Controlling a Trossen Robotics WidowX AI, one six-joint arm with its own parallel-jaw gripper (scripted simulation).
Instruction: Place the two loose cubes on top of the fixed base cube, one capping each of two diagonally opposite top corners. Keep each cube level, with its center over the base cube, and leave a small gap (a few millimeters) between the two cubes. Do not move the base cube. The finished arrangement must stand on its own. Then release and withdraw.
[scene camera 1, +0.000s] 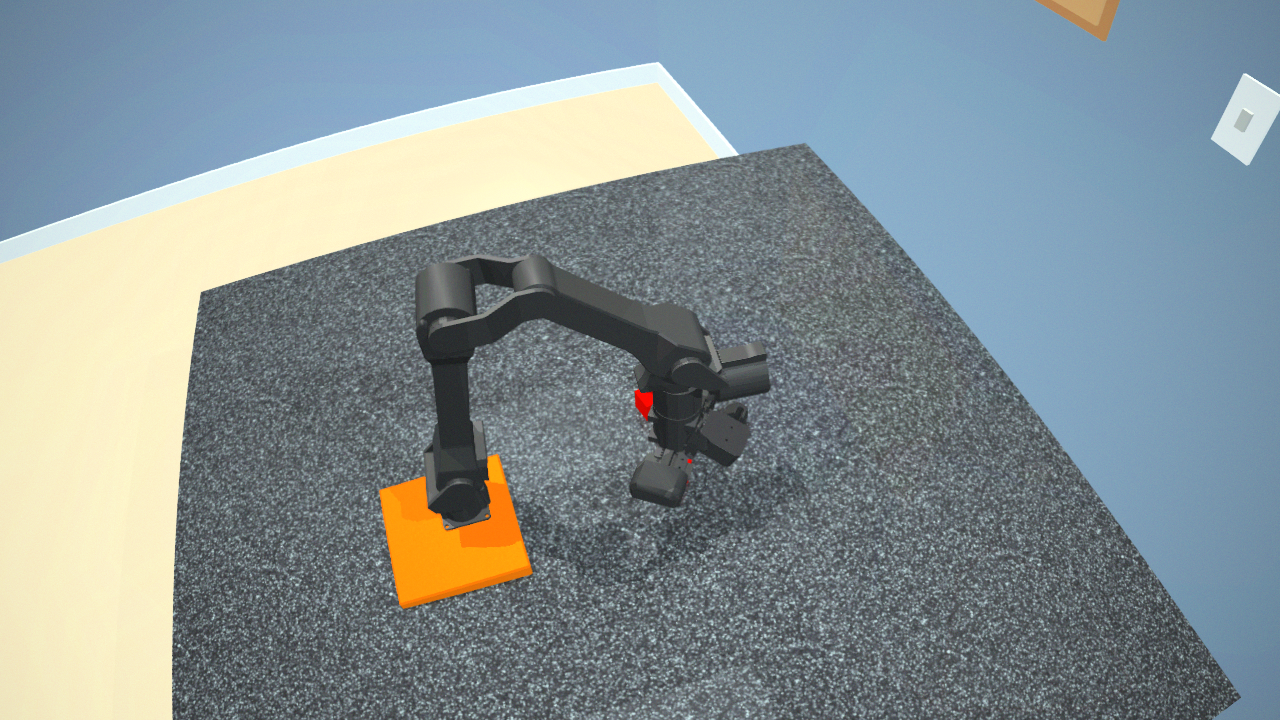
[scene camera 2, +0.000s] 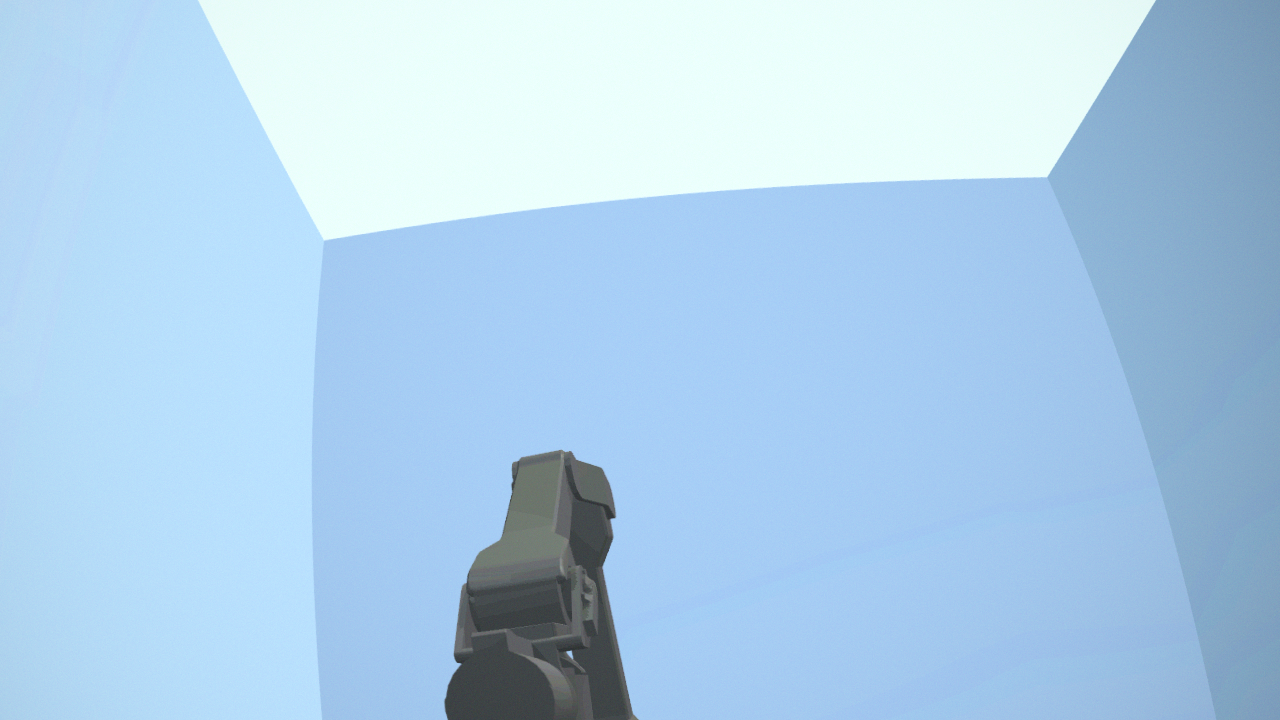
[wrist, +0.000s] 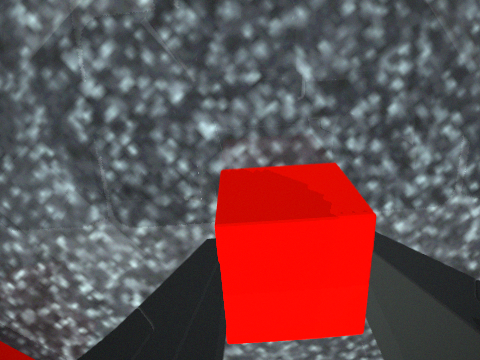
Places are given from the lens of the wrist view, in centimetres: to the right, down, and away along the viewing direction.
gripper (wrist: 287, 249): 1, 2, 9
red cube (wrist: 295, 242): 1, 1, 8
